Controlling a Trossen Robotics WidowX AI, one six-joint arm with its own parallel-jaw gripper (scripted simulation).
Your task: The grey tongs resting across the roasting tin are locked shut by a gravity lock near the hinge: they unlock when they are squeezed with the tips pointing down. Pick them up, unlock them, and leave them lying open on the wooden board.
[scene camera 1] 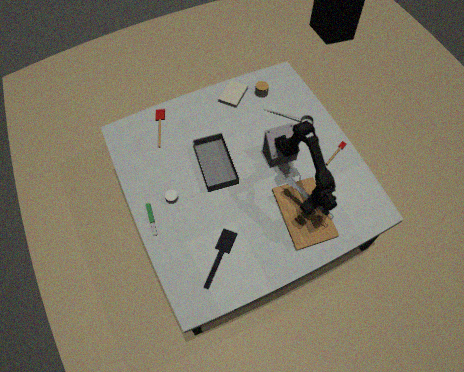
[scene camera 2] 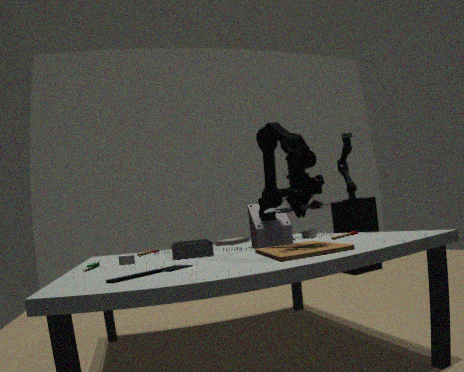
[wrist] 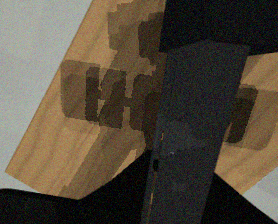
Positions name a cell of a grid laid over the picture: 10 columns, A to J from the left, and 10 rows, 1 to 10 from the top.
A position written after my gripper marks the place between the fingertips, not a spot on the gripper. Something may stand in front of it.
Observation:
I see my gripper (scene camera 2: G6), a wooden board (scene camera 1: G7) and a roasting tin (scene camera 1: E5).
My gripper is seen too in the wrist view (wrist: G8). The wooden board shows as well in the wrist view (wrist: D6).

